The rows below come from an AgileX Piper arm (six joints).
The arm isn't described. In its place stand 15 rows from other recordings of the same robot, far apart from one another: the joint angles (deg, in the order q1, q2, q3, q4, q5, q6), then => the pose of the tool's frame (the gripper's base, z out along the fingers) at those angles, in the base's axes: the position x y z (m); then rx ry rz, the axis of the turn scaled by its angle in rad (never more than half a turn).
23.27 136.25 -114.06 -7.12 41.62 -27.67 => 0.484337 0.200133 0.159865 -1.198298 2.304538 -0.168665
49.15 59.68 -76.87 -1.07 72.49 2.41 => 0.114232 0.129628 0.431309 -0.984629 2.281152 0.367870
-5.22 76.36 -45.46 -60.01 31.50 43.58 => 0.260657 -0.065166 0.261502 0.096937 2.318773 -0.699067
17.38 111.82 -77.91 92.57 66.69 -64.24 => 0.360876 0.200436 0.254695 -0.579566 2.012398 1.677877
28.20 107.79 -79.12 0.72 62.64 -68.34 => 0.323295 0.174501 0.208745 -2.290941 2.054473 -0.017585
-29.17 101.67 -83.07 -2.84 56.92 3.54 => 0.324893 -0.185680 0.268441 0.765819 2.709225 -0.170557
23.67 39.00 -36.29 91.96 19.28 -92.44 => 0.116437 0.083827 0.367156 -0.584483 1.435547 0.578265
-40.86 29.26 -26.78 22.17 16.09 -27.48 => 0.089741 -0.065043 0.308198 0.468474 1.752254 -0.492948
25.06 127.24 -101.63 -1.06 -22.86 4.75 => 0.484364 0.227202 0.260311 -0.291121 1.517835 0.405526
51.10 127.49 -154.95 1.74 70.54 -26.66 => 0.295569 0.370452 0.420592 -1.414812 1.747802 0.268594
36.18 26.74 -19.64 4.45 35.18 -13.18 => 0.069414 0.055806 0.242350 -0.891687 2.051115 0.304422
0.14 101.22 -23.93 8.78 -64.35 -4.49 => 0.279274 -0.011839 0.147437 0.090429 1.711880 -0.125082
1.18 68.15 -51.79 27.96 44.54 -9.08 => 0.232720 0.034726 0.303581 0.083764 2.481994 0.511068
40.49 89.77 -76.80 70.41 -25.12 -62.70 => 0.306736 0.214030 0.393941 -0.145656 1.557372 0.318555
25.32 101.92 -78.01 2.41 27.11 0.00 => 0.364126 0.174206 0.265404 -0.488732 2.337581 0.251262
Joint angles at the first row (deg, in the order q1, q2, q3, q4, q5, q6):
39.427 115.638 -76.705 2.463 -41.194 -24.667
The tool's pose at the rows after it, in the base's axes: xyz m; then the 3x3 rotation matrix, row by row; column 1 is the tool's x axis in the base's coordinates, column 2 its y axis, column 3 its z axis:
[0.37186 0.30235 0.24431], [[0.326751 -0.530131 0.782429], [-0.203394 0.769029 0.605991], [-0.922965 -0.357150 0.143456]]
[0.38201 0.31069 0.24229], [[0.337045 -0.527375 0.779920], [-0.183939 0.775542 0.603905], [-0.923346 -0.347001 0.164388]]
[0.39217 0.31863 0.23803], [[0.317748 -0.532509 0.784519], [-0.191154 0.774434 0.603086], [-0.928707 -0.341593 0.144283]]
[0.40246 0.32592 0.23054], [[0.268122 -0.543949 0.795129], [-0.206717 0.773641 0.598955], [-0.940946 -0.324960 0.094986]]
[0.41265 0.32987 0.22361], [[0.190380 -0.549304 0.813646], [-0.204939 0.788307 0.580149], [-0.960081 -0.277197 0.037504]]
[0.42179 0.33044 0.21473], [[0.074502 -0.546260 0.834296], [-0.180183 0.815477 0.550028], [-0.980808 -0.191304 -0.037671]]
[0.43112 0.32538 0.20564], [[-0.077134 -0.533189 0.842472], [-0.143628 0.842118 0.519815], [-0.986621 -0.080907 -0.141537]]
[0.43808 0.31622 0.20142], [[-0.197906 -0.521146 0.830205], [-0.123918 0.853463 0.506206], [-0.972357 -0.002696 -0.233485]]
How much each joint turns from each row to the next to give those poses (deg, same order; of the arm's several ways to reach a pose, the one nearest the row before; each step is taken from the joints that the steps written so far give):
0.000 2.880 -2.959 0.000 -0.941 1.446
0.000 2.790 -3.970 0.000 -0.035 0.523
0.001 2.553 -4.031 0.455 2.634 -0.019
-0.001 2.569 -4.006 1.285 4.246 0.000
-0.134 2.152 -3.625 3.266 4.633 0.035
-0.262 1.747 -2.819 5.641 5.024 0.000
-0.916 1.075 -2.147 6.808 6.613 -0.001
-1.422 0.010 -1.027 4.378 6.361 -0.002

